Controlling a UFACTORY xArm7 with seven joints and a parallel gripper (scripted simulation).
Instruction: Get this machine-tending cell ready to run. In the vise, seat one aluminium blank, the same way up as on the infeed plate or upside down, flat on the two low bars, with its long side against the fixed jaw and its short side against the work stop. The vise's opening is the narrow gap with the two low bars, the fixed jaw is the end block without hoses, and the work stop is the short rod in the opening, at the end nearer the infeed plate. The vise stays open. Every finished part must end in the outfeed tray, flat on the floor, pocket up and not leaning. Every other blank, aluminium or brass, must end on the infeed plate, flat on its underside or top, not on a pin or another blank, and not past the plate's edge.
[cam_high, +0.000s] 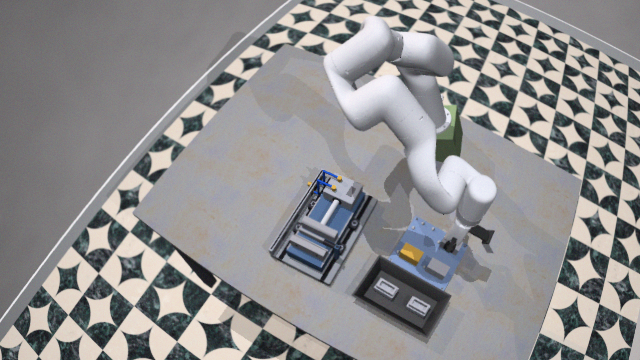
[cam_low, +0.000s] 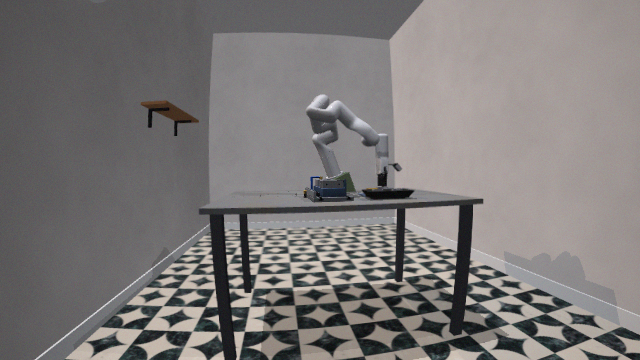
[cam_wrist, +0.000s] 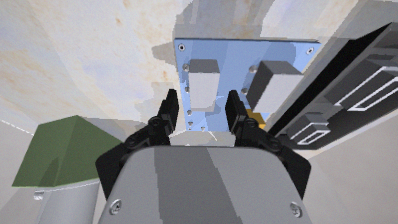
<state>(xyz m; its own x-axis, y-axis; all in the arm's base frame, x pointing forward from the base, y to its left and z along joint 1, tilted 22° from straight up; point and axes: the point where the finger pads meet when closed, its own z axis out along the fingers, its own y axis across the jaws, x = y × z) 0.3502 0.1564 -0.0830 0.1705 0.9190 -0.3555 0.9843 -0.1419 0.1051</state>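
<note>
Now: hand 40 mm above the aluminium blank. Also, from my hand: brass blank (80 mm ahead, 100 mm to the right, 40 mm below); blue infeed plate (40 mm ahead, 50 mm to the right, 60 mm below); hose block (10 mm behind, 350 mm to the right, 10 mm above).
</note>
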